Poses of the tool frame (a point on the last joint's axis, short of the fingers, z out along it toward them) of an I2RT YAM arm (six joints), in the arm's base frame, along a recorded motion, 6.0 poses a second.
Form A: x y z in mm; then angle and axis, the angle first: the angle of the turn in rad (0 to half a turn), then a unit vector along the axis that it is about.
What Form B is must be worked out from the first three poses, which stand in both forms.
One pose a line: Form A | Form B
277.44 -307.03 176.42 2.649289 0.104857 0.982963 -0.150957 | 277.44 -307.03 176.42 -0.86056 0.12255 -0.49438 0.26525 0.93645 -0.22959
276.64 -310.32 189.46 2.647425 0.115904 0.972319 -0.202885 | 276.64 -310.32 189.46 -0.85510 0.11568 -0.50539 0.30814 0.89734 -0.31596
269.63 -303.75 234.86 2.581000 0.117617 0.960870 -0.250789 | 269.63 -303.75 234.86 -0.82139 0.07539 -0.56536 0.34207 0.85829 -0.38253
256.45 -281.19 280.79 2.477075 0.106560 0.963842 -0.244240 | 256.45 -281.19 280.79 -0.76692 0.03294 -0.64090 0.33418 0.87309 -0.35501
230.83 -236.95 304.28 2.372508 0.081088 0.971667 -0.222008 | 230.83 -236.95 304.28 -0.70725 -0.01900 -0.70671 0.28981 0.90400 -0.31433
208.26 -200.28 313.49 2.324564 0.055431 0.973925 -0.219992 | 208.26 -200.28 313.49 -0.67922 -0.06947 -0.73064 0.25133 0.91331 -0.32048
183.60 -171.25 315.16 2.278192 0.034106 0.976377 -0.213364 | 183.60 -171.25 315.16 -0.64794 -0.10723 -0.75411 0.21711 0.92297 -0.31778
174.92 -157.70 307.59 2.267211 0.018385 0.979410 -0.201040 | 174.92 -157.70 307.59 -0.64092 -0.12467 -0.75742 0.18378 0.93310 -0.30910
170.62 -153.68 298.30 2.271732 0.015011 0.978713 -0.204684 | 170.62 -153.68 298.30 -0.64456 -0.13226 -0.75302 0.18059 0.93071 -0.31805
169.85 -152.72 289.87 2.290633 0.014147 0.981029 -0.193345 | 169.85 -152.72 289.87 -0.65893 -0.12235 -0.74219 0.16841 0.93764 -0.30409
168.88 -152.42 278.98 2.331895 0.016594 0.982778 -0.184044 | 168.88 -152.42 278.98 -0.68925 -0.10571 -0.71677 0.16082 0.94230 -0.29361
